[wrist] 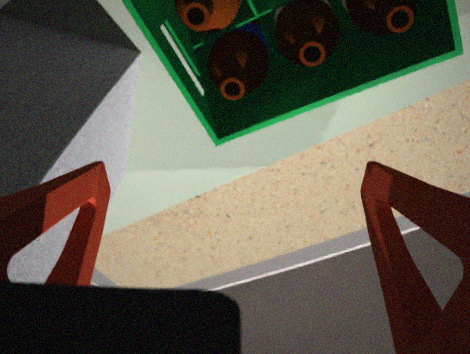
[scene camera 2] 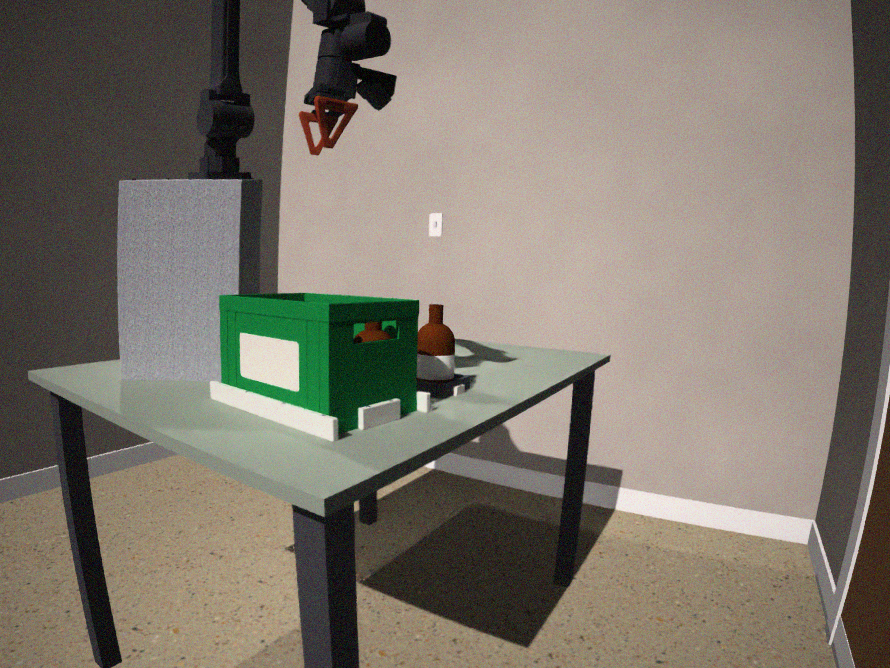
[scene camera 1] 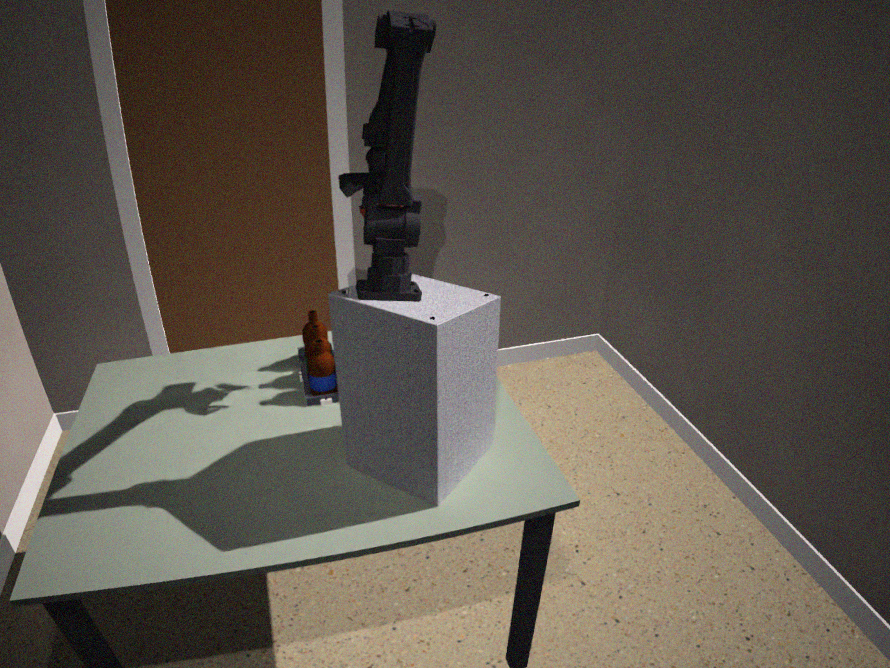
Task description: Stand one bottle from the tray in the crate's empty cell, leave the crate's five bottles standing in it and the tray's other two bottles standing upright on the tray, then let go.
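Where they show: gripper, fingertip midpoint: (wrist: 235, 175) (scene camera 2: 320, 151); arm's base, link origin: (scene camera 2: 219, 179) (scene camera 1: 388, 294).
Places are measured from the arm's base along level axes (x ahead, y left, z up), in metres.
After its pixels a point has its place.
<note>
My gripper (scene camera 2: 322, 149) {z -0.004, x 0.388, y -0.033 m} (wrist: 235, 175) {z -0.004, x 0.388, y -0.033 m} is open and empty, high above the table; in scene camera 1 it is mostly hidden behind the arm. The green crate (scene camera 2: 373, 381) {z -0.356, x 0.551, y -0.063 m} (wrist: 325, 101) {z -0.243, x 0.411, y -0.147 m} stands below it, toward the top of the wrist view. Several brown bottles stand in the crate, among them a near-corner bottle (wrist: 237, 62) {z -0.291, x 0.334, y -0.088 m}, a middle bottle (wrist: 305, 27) {z -0.291, x 0.417, y -0.082 m} and one more bottle (wrist: 375, 12) {z -0.291, x 0.489, y -0.096 m}. The crate's far row is cut off, so its empty cell is not clear. On the dark tray (scene camera 1: 313, 399) {z -0.400, x 0.252, y 0.187 m}, a blue-labelled bottle (scene camera 1: 321, 363) {z -0.307, x 0.276, y 0.156 m} and a bottle behind it (scene camera 1: 313, 332) {z -0.270, x 0.379, y 0.172 m} stand upright. A white-labelled bottle (scene camera 2: 435, 345) {z -0.328, x 0.503, y 0.145 m} stands upright behind the crate.
The grey pedestal (scene camera 1: 388, 395) {z -0.173, x -0.093, y 0.018 m} (scene camera 2: 179, 280) {z -0.222, x 0.096, y -0.137 m} carries the arm's base beside the crate and hides part of the tray in scene camera 1. Low white strips (scene camera 2: 273, 411) {z -0.403, x 0.444, y -0.162 m} (scene camera 2: 379, 414) {z -0.402, x 0.563, y -0.063 m} border the crate on the green table (scene camera 1: 122, 546) {z -0.418, x -0.198, y 0.605 m}. The table's edge lies near the crate.
</note>
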